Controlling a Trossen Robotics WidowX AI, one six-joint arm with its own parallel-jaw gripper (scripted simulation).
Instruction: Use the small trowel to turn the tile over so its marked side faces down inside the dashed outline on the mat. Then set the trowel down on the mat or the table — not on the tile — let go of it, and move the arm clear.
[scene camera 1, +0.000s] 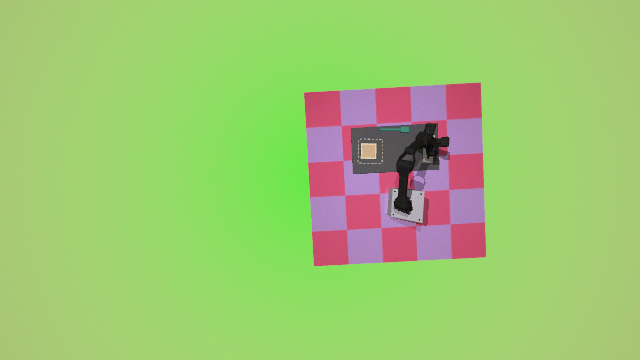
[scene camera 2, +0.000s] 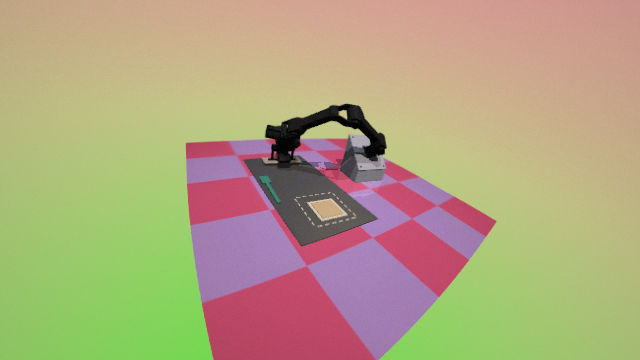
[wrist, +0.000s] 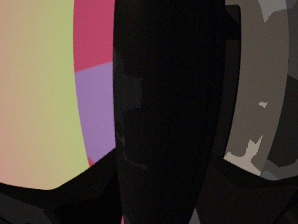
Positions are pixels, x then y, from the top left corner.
Labels:
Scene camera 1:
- dark mat: 394, 143
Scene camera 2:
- dark mat: 289, 180
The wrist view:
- my gripper: 157, 147

